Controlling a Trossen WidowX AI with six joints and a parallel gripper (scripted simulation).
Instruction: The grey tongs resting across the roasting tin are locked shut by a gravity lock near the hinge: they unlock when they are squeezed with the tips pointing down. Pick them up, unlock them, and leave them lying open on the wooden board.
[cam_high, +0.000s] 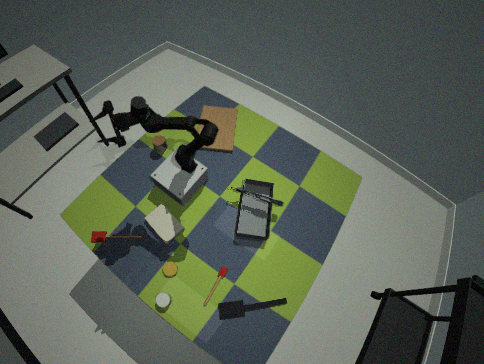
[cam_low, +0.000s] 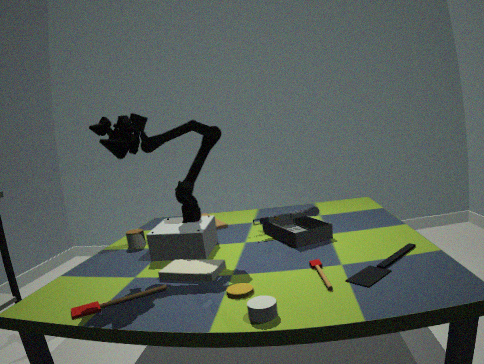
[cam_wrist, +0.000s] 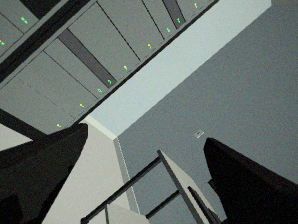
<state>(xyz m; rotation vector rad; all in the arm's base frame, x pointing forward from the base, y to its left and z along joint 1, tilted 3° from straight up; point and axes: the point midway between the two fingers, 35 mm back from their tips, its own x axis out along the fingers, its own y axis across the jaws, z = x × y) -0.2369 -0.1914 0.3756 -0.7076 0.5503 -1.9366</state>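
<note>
Now: gripper tip 64 cm short of the grey roasting tin, 46 cm above it and 26 cm to the right of it. The rest, counted from my gripper tip: white cylinder (51 cm ahead, 47 cm below, 36 cm to the right); white slab (47 cm below, 29 cm ahead, 6 cm to the right); tan disc (47 cm below, 45 cm ahead, 22 cm to the right).
</note>
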